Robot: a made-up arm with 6 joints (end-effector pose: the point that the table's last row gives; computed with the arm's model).
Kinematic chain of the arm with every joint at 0, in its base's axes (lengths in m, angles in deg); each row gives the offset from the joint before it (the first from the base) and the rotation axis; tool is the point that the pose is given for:
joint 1: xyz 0 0 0.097 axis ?
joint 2: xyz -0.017 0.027 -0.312 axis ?
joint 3: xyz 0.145 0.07 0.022 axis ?
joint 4: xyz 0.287 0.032 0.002 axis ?
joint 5: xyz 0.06 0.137 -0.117 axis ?
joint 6: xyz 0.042 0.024 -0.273 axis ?
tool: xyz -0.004 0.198 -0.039
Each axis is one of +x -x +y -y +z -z.
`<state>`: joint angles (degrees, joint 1 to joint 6).
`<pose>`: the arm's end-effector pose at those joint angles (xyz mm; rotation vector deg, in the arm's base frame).
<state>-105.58 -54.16 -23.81 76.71 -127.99 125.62</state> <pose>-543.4 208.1 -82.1 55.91 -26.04 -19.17</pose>
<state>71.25 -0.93 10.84 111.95 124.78 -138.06</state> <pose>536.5 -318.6 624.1 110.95 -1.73 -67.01</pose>
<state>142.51 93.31 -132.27 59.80 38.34 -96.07</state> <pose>380.2 446.6 682.2 43.87 10.20 17.98</pose>
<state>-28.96 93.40 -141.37 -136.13 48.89 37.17</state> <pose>-21.5 41.6 266.3 -105.38 -86.26 1.30</pose>
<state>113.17 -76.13 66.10 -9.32 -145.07 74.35</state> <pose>611.4 349.8 -81.9 48.06 -95.50 60.45</pose>
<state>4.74 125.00 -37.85 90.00 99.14 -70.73</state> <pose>-444.4 315.8 -395.6 3.76 76.55 0.72</pose>
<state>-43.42 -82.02 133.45 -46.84 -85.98 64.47</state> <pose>-475.5 -328.7 45.3 22.23 117.47 91.36</pose>
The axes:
joint 1: -y
joint 2: -z
joint 3: +z
joint 4: -x
joint 5: +z
joint 6: +x

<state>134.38 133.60 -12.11 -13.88 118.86 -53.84</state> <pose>652.4 -491.7 596.9 4.34 -111.75 -84.19</pose>
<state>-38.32 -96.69 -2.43 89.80 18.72 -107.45</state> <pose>84.0 607.8 -441.5 -107.38 -134.47 37.48</pose>
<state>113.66 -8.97 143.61 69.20 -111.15 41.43</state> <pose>479.7 558.7 44.9 -1.76 -111.78 129.80</pose>
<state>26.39 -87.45 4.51 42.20 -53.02 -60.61</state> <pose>497.1 622.5 -578.2 -72.90 -80.56 -4.01</pose>
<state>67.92 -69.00 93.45 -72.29 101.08 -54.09</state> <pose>127.2 -337.9 -430.6 -32.10 -21.35 -151.00</pose>
